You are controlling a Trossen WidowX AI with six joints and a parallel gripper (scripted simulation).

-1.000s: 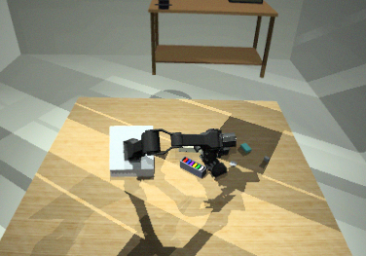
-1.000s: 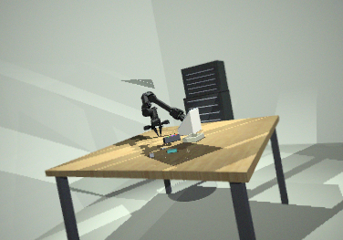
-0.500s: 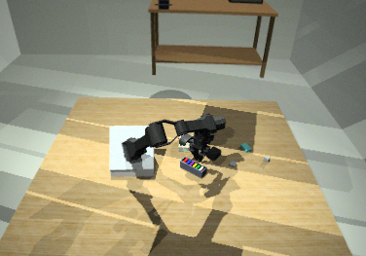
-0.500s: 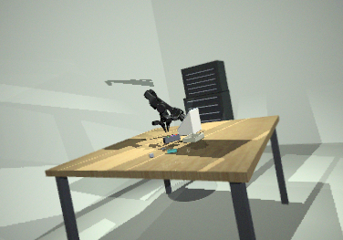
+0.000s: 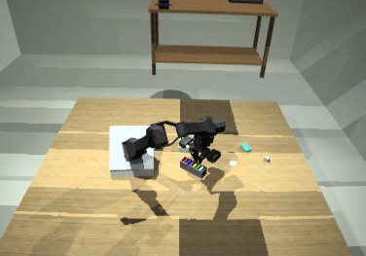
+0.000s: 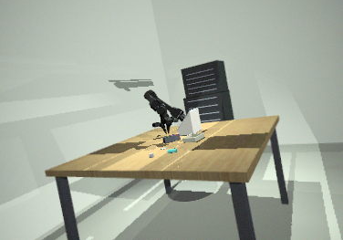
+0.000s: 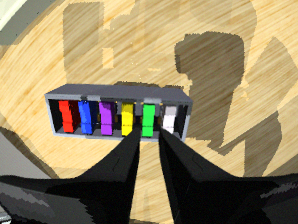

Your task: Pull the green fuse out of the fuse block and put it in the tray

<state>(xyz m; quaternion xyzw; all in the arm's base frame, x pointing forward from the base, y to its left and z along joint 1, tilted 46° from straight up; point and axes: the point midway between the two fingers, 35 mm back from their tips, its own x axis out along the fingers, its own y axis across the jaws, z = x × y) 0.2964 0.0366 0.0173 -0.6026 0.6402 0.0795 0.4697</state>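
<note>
My gripper tip is now 4 cm above the green fuse. Round my gripper tip: teal piece 24 cm ahead, 20 cm to the left, 5 cm below; cream tray 4 cm behind, 19 cm to the left, 6 cm below.
</note>
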